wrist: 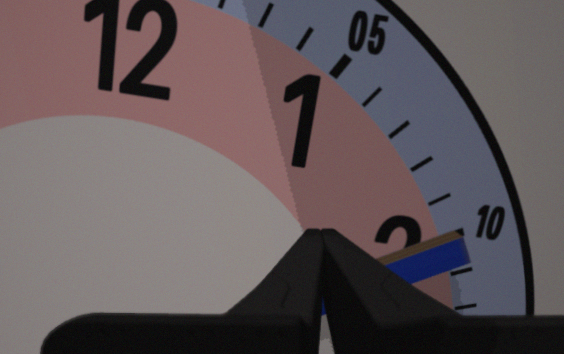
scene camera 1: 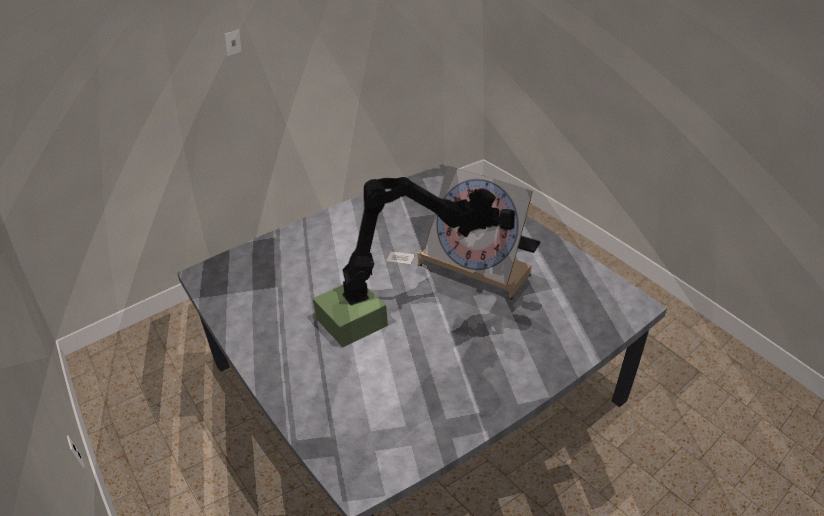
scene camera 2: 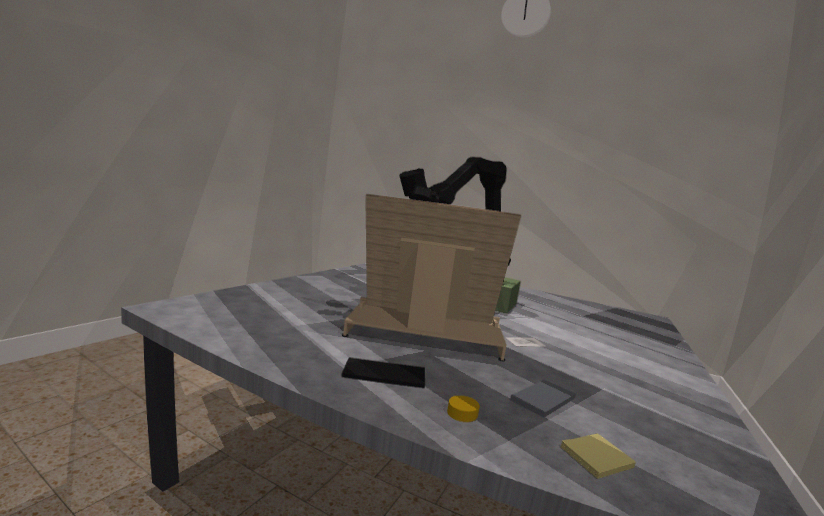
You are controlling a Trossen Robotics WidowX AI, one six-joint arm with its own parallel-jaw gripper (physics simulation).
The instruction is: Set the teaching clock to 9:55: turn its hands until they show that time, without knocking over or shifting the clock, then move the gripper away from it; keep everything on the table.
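Seen in the pictures: gripper, fingertip midpoint: [wrist: 319, 242] [scene camera 1: 497, 213] [scene camera 2: 409, 239]; arm's base, origin of the base link: [scene camera 1: 355, 296].
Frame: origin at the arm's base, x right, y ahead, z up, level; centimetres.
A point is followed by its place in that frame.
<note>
The teaching clock [scene camera 1: 476, 250] @[x 2.1, y 43.5, z 2.4 cm] [scene camera 2: 383, 255] @[x 8.6, y 52.4, z 10.2 cm] [wrist: 215, 85] @[x -1.6, y 51.6, z 18.3 cm] stands upright on its wooden base on the table. Its blue hand [wrist: 430, 261] @[x 6.1, y 52.1, z 15.4 cm] points just past the 10-minute mark, over the lower part of the 2. A little of the red hand [scene camera 1: 460, 232] shows near the 8; the arm hides the rest, so its exact reading cannot be told. My gripper [scene camera 1: 483, 215] @[x 3.0, y 51.1, z 14.9 cm] [wrist: 319, 242] @[x 3.0, y 51.1, z 14.9 cm] is shut and empty. It is in front of the right part of the face, above the blue hand in the wrist view, and covers the hand's inner part. Contact with the hand cannot be told.
The arm's green base block [scene camera 1: 349, 313] @[x 6.4, y -5.2, z 0.0 cm] [scene camera 2: 509, 294] @[x -8.1, y 4.4, z -2.3 cm] and a white card [scene camera 1: 400, 258] @[x -20.9, y 26.7, z -8.6 cm] [scene camera 2: 525, 342] @[x -21.4, y 27.4, z -8.6 cm] are on the table [scene camera 1: 389, 388] @[x 33.0, y -6.1, z -8.7 cm]. Behind the clock lie a black slab [scene camera 1: 530, 244] @[x -2.3, y 71.1, z -7.9 cm] [scene camera 2: 384, 373] @[x -7.2, y 69.9, z -7.9 cm], a yellow disc [scene camera 2: 463, 408] @[x -24.4, y 72.6, z -6.8 cm], a grey square [scene camera 2: 543, 396] @[x -33.5, y 56.9, z -7.7 cm] and a yellow pad [scene camera 2: 597, 454] @[x -44.9, y 69.7, z -7.7 cm].
</note>
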